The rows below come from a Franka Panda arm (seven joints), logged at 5 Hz.
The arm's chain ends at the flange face. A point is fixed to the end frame.
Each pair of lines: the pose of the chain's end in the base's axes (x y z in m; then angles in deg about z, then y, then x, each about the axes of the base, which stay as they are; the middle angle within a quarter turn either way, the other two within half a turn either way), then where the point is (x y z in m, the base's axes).
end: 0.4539 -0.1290 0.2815 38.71 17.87 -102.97
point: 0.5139 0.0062 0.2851
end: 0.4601 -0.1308 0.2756 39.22 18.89 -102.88
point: 0.5227 0.0032 0.2796
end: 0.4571 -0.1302 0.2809 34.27 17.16 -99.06
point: 0.5129 0.0061 0.2947
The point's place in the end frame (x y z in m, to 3 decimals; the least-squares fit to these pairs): -0.008 -0.037 0.143
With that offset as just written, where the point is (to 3 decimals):
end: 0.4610 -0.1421 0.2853 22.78 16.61 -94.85
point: 0.509 -0.004 0.311
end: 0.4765 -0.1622 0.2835 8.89 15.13 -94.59
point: 0.512 -0.021 0.310
